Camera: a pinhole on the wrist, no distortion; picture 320 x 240 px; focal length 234.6 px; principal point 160.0 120.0 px. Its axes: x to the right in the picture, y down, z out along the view. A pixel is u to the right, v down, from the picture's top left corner.
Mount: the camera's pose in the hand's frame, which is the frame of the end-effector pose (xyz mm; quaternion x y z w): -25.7 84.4 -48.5 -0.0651 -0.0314 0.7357 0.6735
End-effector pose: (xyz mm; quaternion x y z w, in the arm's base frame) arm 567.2 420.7 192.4 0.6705 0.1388 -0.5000 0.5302
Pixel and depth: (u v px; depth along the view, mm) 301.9 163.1 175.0
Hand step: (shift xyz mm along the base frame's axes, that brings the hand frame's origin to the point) 37.2 -143.8 192.2
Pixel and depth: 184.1 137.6 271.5
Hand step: -65.4 -202.6 153.0
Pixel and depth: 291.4 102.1 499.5
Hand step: 11.8 -497.2 314.5
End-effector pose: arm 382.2 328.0 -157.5 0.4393 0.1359 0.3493 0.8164
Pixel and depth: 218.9 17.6 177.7
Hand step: 23.2 -15.7 196.3
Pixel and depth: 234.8 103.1 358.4
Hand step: 20.7 -150.2 345.0
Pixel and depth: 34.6 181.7 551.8
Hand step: 192.7 -533.0 104.3
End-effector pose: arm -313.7 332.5 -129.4 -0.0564 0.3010 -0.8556 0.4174
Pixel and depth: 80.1 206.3 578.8
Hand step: 296.2 37.2 517.8
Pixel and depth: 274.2 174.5 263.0
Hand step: 302.0 -94.6 58.4
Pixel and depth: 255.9 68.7 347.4
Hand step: 278.5 -247.6 104.8
